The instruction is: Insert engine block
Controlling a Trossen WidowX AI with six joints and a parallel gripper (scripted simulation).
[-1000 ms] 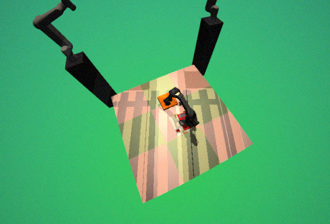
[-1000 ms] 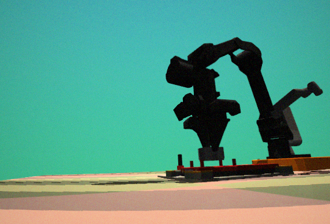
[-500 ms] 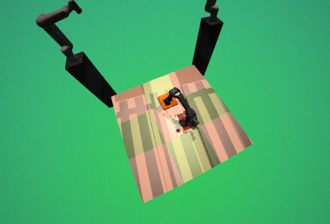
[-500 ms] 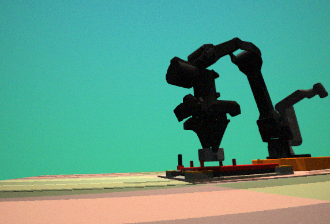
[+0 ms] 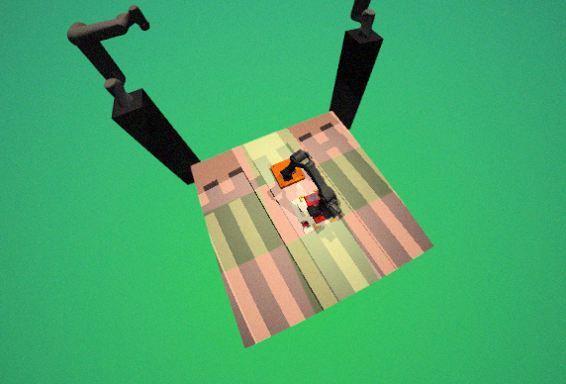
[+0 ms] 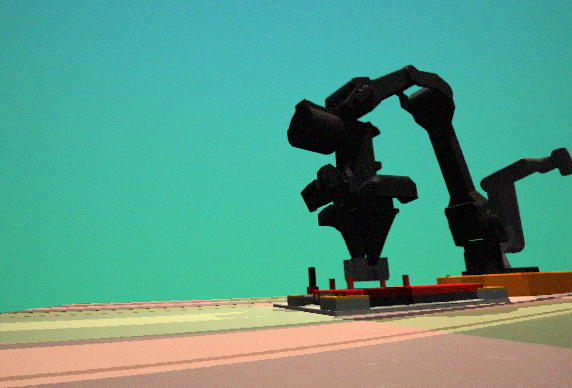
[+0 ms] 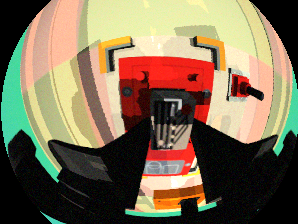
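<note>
The engine block lies 1 cm below my gripper tip.
</note>
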